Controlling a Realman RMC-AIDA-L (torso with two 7-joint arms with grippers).
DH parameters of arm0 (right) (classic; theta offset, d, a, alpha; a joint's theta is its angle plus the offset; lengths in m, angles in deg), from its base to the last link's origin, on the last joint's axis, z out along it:
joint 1: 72.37 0.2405 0 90
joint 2: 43.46 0 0 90
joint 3: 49.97 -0.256 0 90
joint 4: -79.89 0 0 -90
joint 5: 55.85 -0.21 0 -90
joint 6: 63.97 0 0 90
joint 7: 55.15 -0.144 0 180
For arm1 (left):
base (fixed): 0 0 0 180
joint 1: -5.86 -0.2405 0 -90
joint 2: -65.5 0 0 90
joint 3: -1.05 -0.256 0 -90
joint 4: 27.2 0 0 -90
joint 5: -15.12 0.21 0 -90
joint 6: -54.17 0 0 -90
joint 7: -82.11 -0.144 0 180
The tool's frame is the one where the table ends.
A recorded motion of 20 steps. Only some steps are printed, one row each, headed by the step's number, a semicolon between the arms.
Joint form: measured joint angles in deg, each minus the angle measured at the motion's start. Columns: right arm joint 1, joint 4, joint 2, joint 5, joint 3, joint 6, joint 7; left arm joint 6, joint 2, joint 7, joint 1, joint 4, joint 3, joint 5.
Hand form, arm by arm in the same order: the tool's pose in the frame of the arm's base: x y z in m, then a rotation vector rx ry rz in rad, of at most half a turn. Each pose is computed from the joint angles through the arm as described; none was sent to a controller.
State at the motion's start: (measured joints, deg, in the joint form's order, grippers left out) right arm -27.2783 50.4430 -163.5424 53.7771 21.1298 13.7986 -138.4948; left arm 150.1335 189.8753 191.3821 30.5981 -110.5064 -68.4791 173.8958
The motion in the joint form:
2: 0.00 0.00 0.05 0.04 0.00 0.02 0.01; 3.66 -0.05 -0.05 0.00 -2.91 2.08 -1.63
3: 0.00 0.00 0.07 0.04 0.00 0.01 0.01; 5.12 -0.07 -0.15 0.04 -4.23 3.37 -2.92
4: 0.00 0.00 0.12 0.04 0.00 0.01 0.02; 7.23 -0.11 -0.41 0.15 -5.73 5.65 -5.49
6: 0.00 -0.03 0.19 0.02 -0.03 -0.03 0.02; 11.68 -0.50 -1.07 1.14 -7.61 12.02 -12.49
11: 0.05 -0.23 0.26 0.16 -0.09 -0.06 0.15; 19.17 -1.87 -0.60 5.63 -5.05 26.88 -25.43
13: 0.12 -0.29 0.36 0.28 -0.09 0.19 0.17; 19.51 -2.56 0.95 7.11 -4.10 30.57 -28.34
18: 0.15 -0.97 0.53 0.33 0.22 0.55 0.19; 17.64 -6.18 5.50 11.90 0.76 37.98 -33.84
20: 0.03 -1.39 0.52 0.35 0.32 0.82 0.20; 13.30 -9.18 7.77 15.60 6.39 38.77 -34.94
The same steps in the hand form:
2: 0.1812 0.3457 -0.0910 3.0584 -0.3204 -0.3138; -0.2306 0.3094 0.0296 -2.8019 -0.4344 0.6734
3: 0.1813 0.3458 -0.0909 3.0589 -0.3204 -0.3135; -0.2265 0.3082 0.0345 -2.8086 -0.4376 0.6359
4: 0.1815 0.3461 -0.0906 3.0597 -0.3201 -0.3127; -0.2207 0.3062 0.0411 -2.8250 -0.4448 0.5637
6: 0.1817 0.3466 -0.0900 3.0620 -0.3201 -0.3127; -0.2078 0.3039 0.0573 -2.8604 -0.4538 0.3654
11: 0.1813 0.3476 -0.0892 3.0666 -0.3107 -0.3100; -0.1892 0.3065 0.0891 -2.8915 -0.5005 -0.0644
13: 0.1812 0.3476 -0.0884 3.0646 -0.3050 -0.3066; -0.1843 0.3117 0.1000 -2.8589 -0.5238 -0.1739
18: 0.1796 0.3485 -0.0866 3.0655 -0.2825 -0.3012; -0.1731 0.3357 0.1310 -2.7527 -0.5836 -0.3983
20: 0.1789 0.3482 -0.0860 3.0640 -0.2735 -0.3019; -0.1639 0.3612 0.1420 -2.7019 -0.6175 -0.4704

